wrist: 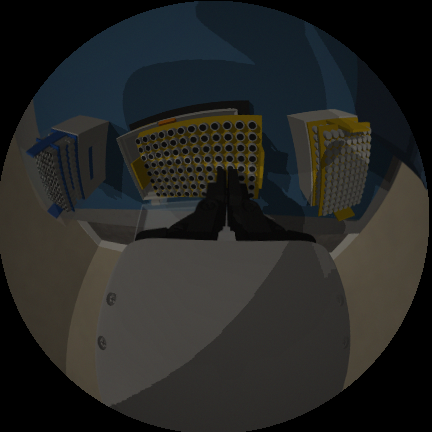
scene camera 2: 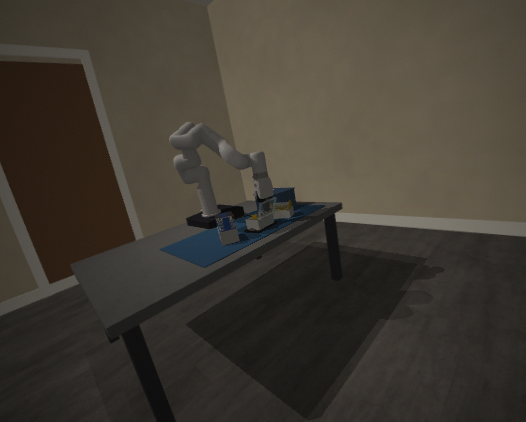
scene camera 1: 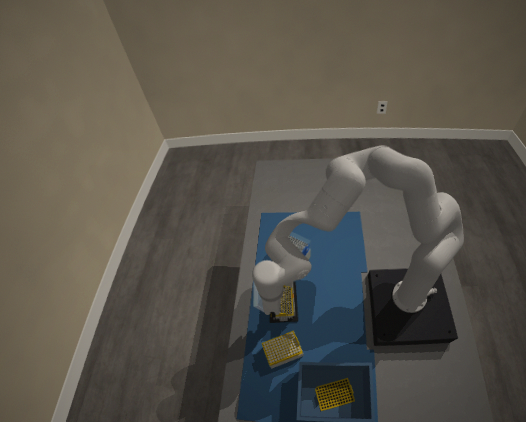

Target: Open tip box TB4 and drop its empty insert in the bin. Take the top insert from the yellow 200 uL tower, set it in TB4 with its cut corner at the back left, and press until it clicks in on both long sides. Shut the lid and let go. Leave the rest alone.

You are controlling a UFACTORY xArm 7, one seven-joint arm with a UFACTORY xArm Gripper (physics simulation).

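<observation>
Tip box TB4 stands open on a dark base, its clear lid swung back. A yellow insert filled with tips lies in its top; in the wrist view its right end reaches past the box's white rim and looks raised, not level. My gripper is shut and empty, fingertips over the insert's right half near the lid side; contact cannot be told. The yellow tower stands beside TB4. An empty yellow insert lies in the blue bin.
A blue-and-white tip tower stands on TB4's other side, leaning in the wrist view. All stand on a blue mat on the grey table. The clear lid stands up along the mat's edge. My arm covers part of TB4 in scene camera 1.
</observation>
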